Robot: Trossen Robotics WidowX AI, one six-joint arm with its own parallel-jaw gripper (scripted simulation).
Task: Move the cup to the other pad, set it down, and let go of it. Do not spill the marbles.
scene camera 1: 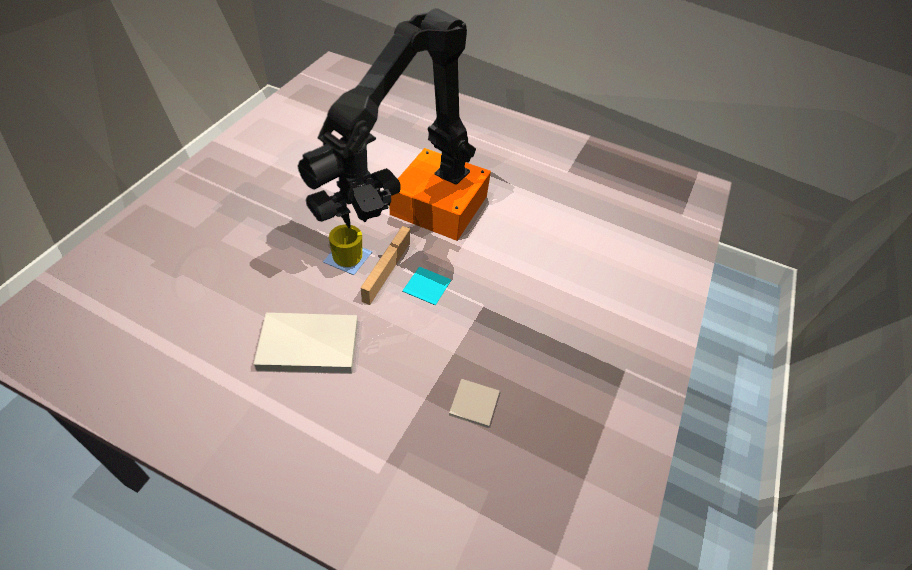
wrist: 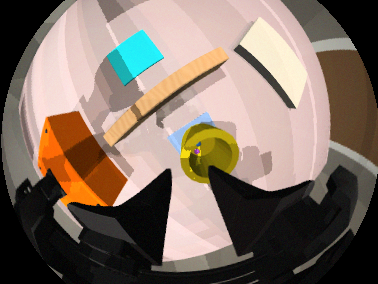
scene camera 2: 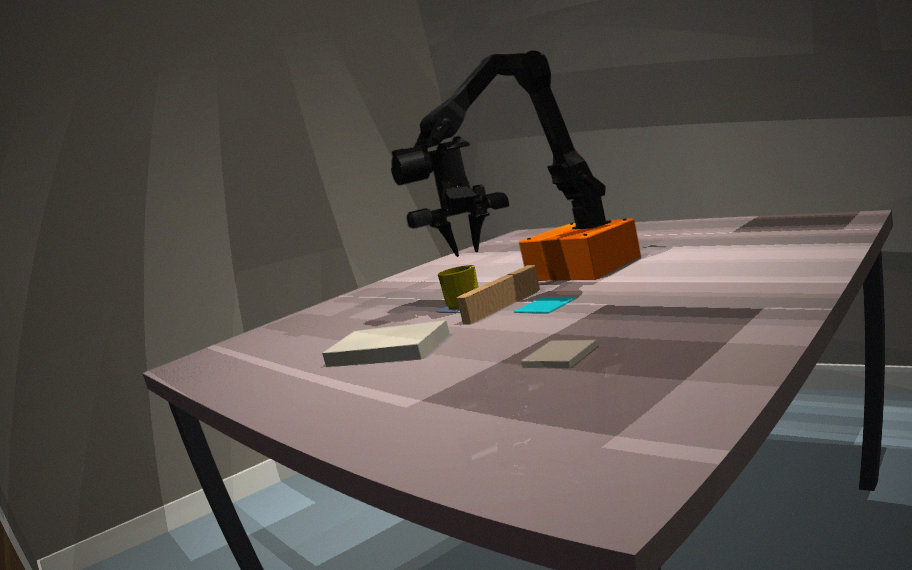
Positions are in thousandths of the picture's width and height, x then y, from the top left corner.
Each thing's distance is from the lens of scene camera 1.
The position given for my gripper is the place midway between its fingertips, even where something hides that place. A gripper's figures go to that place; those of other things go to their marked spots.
my gripper (scene camera 1: 391, 392): 122 cm
yellow cup (scene camera 1: 380, 427): 129 cm
cream slab (scene camera 1: 339, 603): 112 cm
cream tile (scene camera 1: 521, 708): 107 cm
The marked spots on the yellow cup and the cream tile are 47 cm apart.
